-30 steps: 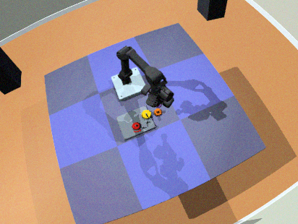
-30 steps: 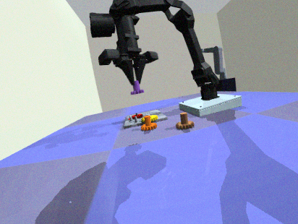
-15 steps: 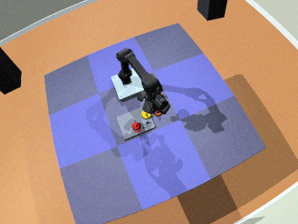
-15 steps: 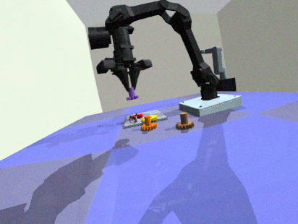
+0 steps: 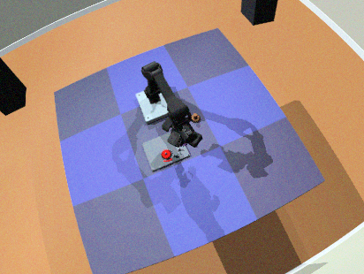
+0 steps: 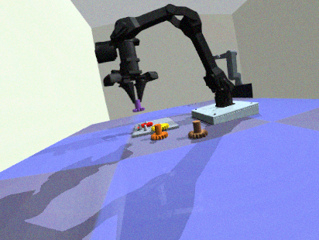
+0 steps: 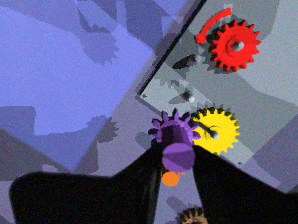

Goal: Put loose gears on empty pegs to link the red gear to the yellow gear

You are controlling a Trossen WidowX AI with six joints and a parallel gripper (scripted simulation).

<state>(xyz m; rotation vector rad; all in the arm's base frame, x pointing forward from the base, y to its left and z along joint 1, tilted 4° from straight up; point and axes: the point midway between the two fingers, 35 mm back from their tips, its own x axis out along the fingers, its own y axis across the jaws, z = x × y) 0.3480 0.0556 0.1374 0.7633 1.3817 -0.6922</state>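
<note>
The red gear lies 10 mm behind my gripper tip, 100 mm to the right of it and 100 mm below it. Also, from my gripper tip: orange gear: 50 mm behind, 60 mm to the left, 100 mm below; purple gear: 10 mm below; yellow gear: 60 mm behind, 10 mm to the right, 100 mm below.
</note>
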